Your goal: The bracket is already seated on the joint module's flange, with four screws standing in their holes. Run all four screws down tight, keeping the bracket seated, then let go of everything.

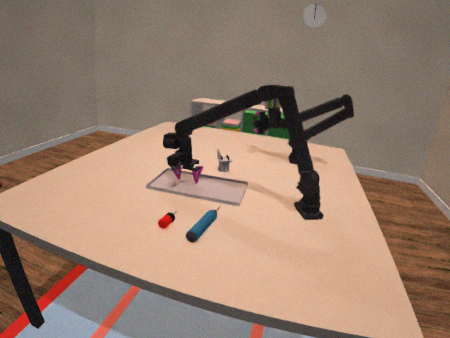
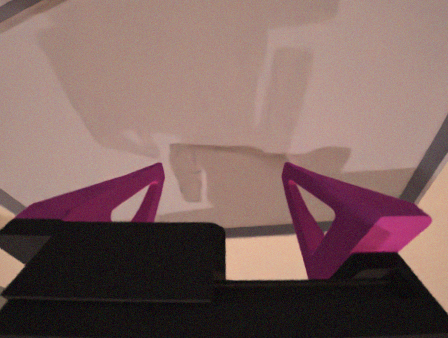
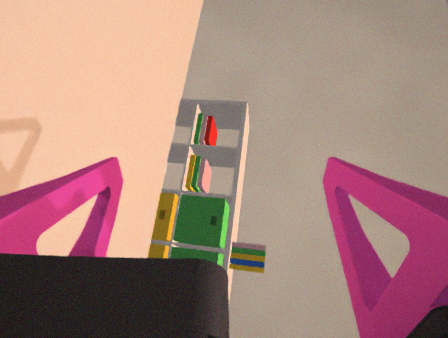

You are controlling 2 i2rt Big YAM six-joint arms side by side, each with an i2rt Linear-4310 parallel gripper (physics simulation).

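Places are measured from the left arm's base along level axes (x ahead, y left, z up), in metres.
Pixels of known places: left gripper, fingertip midpoint: (image 1: pixel 187 181) (image 2: pixel 223 169); right gripper, fingertip midpoint: (image 3: pixel 223 168); left arm's base, link origin: (image 1: pixel 307 211); right arm's base, link origin: (image 1: pixel 295 161).
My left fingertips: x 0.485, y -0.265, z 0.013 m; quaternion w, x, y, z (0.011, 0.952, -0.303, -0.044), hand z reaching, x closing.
Note:
For each thing: its middle in the pictures, then the offset to it from my left fingertips.
- small grey joint module with its bracket, body centre: (image 1: pixel 224 164) dx -0.193, dy -0.167, dz +0.019 m
- blue driver, body centre: (image 1: pixel 206 220) dx -0.060, dy +0.343, dz +0.007 m
- shorter red driver, body centre: (image 1: pixel 169 217) dx +0.071, dy +0.319, dz +0.005 m
- shallow grey-rimmed tray, body centre: (image 2: pixel 153 164) (image 1: pixel 198 185) dx -0.050, dy +0.032, dz -0.005 m
The small grey joint module with its bracket (image 1: pixel 224 164) stands on the table beyond the tray. An upright grey plate and small dark spots show on it; screw depth and seating are too small to tell. A blue driver (image 1: pixel 202 226) and a shorter red driver (image 1: pixel 166 220) with a black collar lie on the near side of the tray. My left gripper (image 1: pixel 188 180) (image 2: pixel 223 169) is open and empty, pointing down low over the tray. My right gripper (image 1: pixel 256 122) (image 3: pixel 223 168) is open and empty, raised at the back, away from the module.
The shallow grey-rimmed tray (image 1: pixel 215 190) (image 2: pixel 375 100) lies between the drivers and the module. A shelf unit (image 1: pixel 202 100) (image 3: pixel 242 150) with coloured doors stands beyond the table's far edge. A striped stack (image 3: pixel 247 257) sits on it. My left forearm spans above the table right of the tray.

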